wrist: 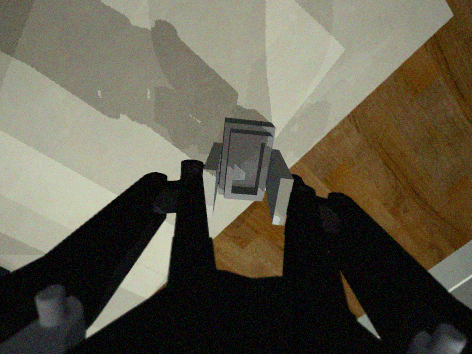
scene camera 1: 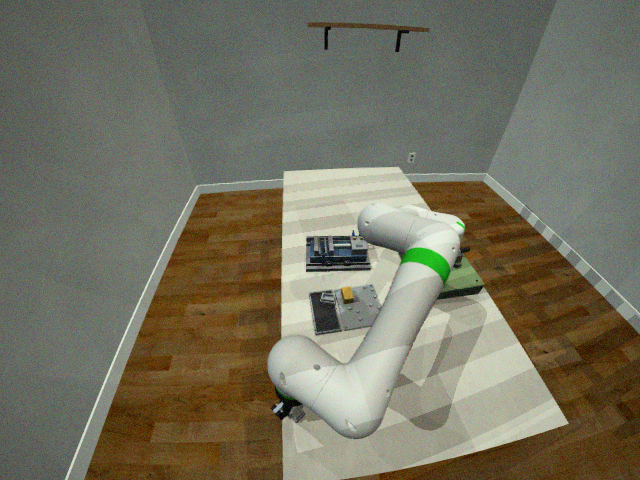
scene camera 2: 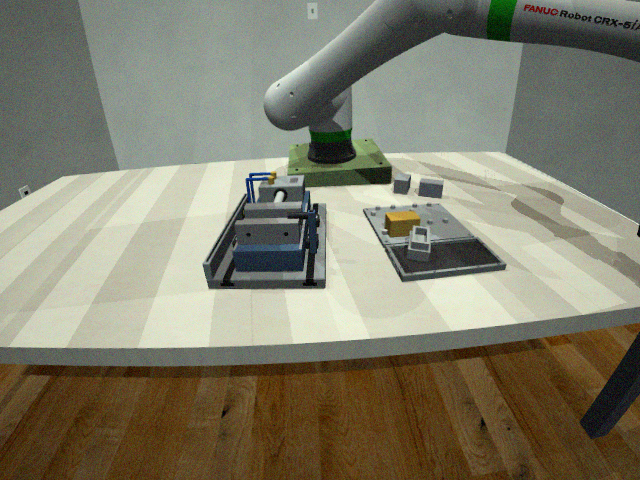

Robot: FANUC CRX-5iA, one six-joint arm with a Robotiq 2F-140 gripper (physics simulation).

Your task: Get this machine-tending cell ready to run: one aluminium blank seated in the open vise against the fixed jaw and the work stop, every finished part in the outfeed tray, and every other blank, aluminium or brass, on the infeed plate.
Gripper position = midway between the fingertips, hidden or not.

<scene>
In view: the gripper (wrist: 244,163), a brass blank (scene camera 2: 398,224) and an infeed plate (scene camera 2: 453,229).
The infeed plate shows as well in scene camera 1 (scene camera 1: 350,318). The wrist view does not show the brass blank: it is out of frame.
</scene>
